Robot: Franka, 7 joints.
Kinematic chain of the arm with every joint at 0, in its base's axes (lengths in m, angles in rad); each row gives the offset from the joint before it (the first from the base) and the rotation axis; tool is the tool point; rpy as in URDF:
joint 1: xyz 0 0 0.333 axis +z
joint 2: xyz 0 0 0 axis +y
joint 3: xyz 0 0 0.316 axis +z
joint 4: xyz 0.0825 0 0 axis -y
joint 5: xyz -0.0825 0 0.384 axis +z
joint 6: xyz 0 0 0 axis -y
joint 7: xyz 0.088 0 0 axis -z
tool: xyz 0 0 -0.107 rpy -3.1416 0 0
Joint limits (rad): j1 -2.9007..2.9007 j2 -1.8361..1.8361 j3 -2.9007..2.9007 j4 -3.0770..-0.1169 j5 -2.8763..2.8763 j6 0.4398..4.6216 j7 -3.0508..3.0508
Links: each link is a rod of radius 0.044 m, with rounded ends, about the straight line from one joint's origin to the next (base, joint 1, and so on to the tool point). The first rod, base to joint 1, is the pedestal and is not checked.
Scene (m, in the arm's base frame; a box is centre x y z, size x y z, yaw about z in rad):
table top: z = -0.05
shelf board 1: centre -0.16 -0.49 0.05 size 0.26 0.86 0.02 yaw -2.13
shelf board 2: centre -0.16 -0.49 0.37 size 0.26 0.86 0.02 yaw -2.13
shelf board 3: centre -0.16 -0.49 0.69 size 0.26 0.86 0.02 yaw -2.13
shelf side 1: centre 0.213 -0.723 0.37 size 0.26 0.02 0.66 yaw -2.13
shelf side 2: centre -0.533 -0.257 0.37 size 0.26 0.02 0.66 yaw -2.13
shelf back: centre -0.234 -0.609 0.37 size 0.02 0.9 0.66 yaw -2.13
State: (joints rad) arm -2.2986 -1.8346 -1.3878 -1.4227 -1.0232 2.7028 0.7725
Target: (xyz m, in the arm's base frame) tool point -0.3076 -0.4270 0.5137
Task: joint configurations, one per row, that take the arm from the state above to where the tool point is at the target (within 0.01 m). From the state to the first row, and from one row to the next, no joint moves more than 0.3 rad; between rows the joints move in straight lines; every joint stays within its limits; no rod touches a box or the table.
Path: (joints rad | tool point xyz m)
1: -2.1441 -1.8348 -1.3470 -1.6960 -1.0511 2.7246 0.7725 | -0.2848 0.6395 0.4020
2: -1.9897 -1.8351 -1.3062 -1.9694 -1.0789 2.7464 0.7725 | -0.4166 0.4607 0.4622
3: -1.8352 -1.8354 -1.2655 -2.2427 -1.1068 2.7682 0.7725 | -0.4621 0.2543 0.5082
4: -1.6808 -1.8356 -1.2247 -2.5161 -1.1346 2.7901 0.7725 | -0.4209 0.0580 0.5343
5: -1.5263 -1.8358 -1.1839 -2.7894 -1.1625 2.8119 0.7725 | -0.3083 -0.0944 0.5366
6: -1.3719 -1.8361 -1.1431 -3.0627 -1.1903 2.8337 0.7725 | -0.1520 -0.1783 0.5137
7: -1.1119 -1.6450 -1.1934 -2.7844 -1.1403 2.7546 0.7725 | -0.2314 -0.2484 0.5085
8: -0.8520 -1.4538 -1.2438 -2.5061 -1.0903 2.6754 0.7725 | -0.2847 -0.3351 0.5027
9: -0.5921 -1.2627 -1.2941 -2.2279 -1.0404 2.5963 0.7725 | -0.3076 -0.4270 0.5137

